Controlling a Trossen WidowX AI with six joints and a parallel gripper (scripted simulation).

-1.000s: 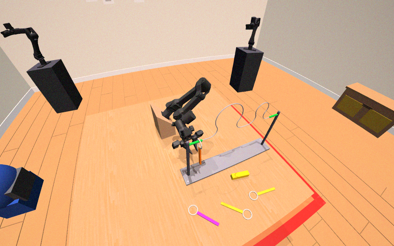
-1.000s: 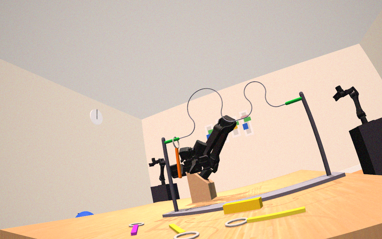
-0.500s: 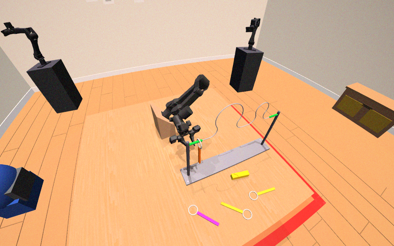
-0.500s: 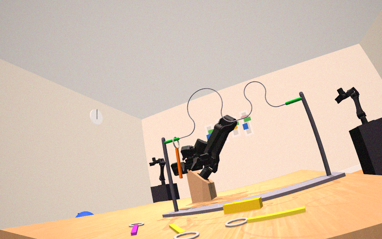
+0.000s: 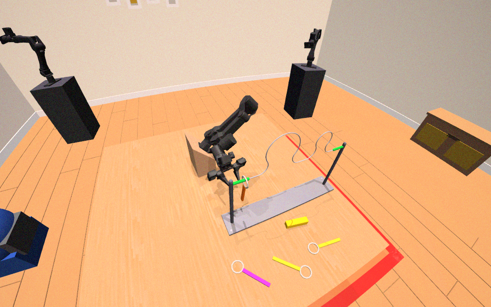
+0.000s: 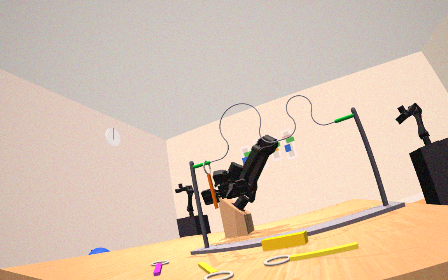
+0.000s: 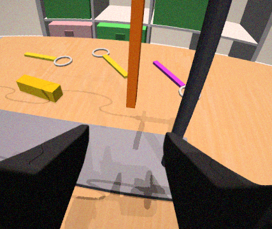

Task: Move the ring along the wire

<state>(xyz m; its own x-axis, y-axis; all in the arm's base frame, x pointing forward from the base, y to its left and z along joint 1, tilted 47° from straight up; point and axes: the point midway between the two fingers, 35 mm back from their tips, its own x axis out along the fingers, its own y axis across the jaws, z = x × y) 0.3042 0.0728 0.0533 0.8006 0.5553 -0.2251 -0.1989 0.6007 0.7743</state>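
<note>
The orange-handled ring lies 7 cm ahead of my gripper tip, 1 cm to the left of it and 7 cm above it. From my gripper tip the other things lie so: yellow block: 19 cm ahead, 25 cm to the left, 16 cm below; then magenta-handled ring: 31 cm ahead, 5 cm to the right, 17 cm below; then yellow-handled ring: 32 cm ahead, 31 cm to the left, 17 cm below.
</note>
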